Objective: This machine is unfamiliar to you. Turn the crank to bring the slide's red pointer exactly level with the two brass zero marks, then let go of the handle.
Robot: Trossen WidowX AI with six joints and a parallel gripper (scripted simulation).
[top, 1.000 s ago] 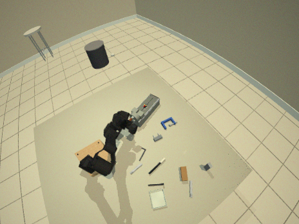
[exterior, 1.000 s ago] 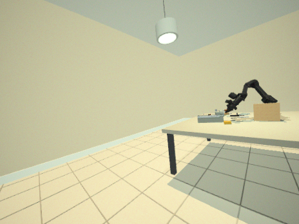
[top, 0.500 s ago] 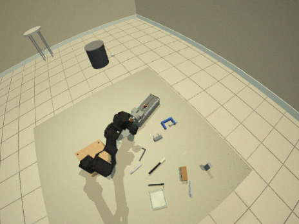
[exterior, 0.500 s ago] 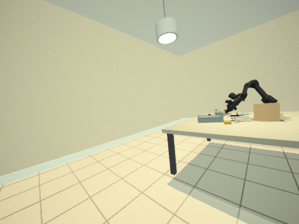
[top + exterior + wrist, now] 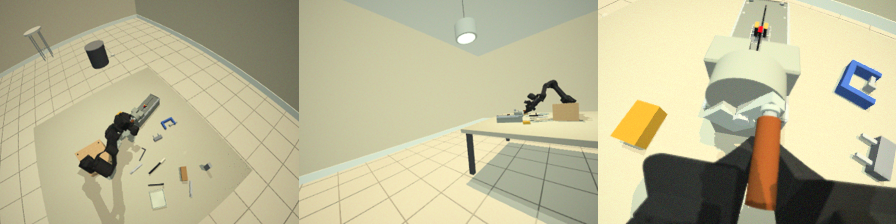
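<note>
The orange block is 30 mm behind my gripper tip, 170 mm to the left of it and 70 mm below it. The rest, counted from my gripper tip: red pointer (150 mm ahead, 60 mm to the left); then grey clamp (70 mm ahead, 160 mm to the right, 80 mm below); then brown crank handle (20 mm behind, 30 mm above).
</note>
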